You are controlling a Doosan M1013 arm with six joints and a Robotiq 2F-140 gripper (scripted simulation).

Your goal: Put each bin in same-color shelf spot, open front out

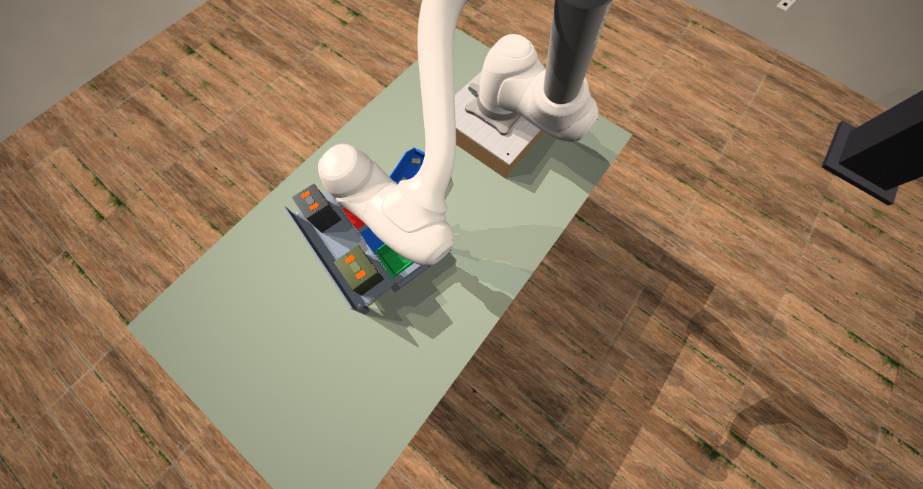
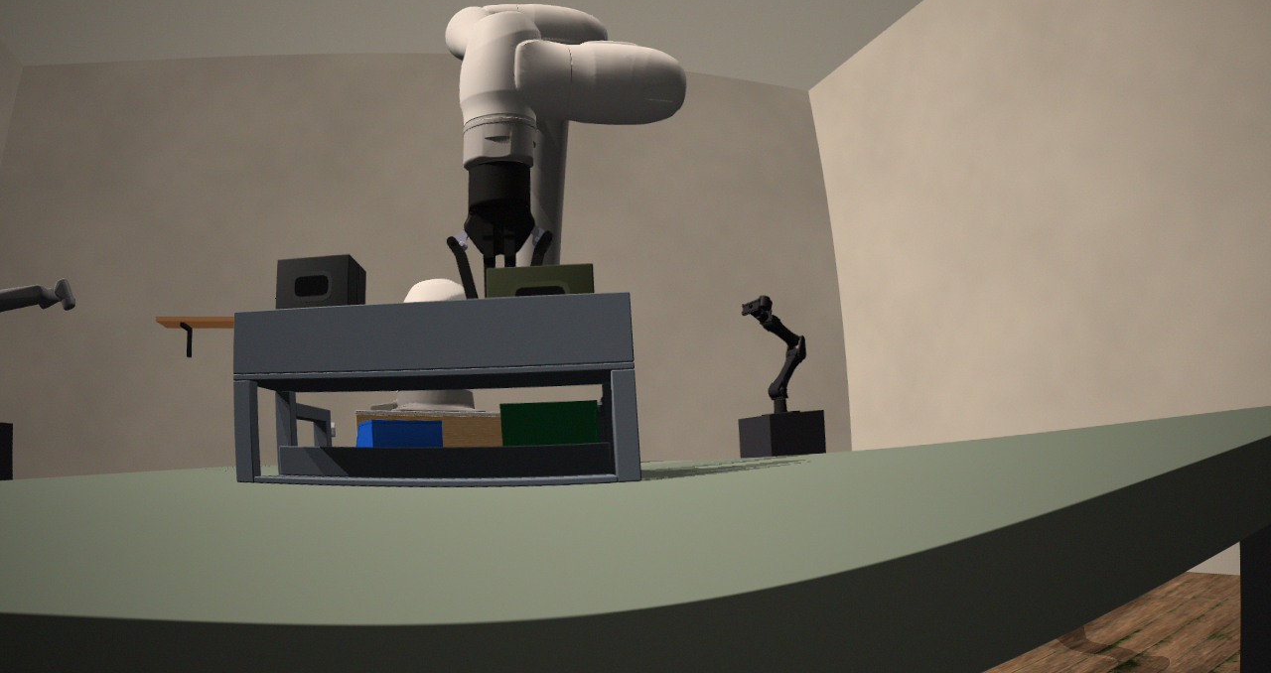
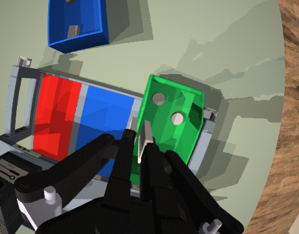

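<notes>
Now: hand 1 cm short of the green bin, 5 cm to the right of it and 10 cm above it. Round my hand: black box (10 cm ahead, 21 cm to the right, 2 cm above); olive box (16 cm ahead, 1 cm to the left); blue bin (22 cm behind, 13 cm to the right, 11 cm below).
</notes>
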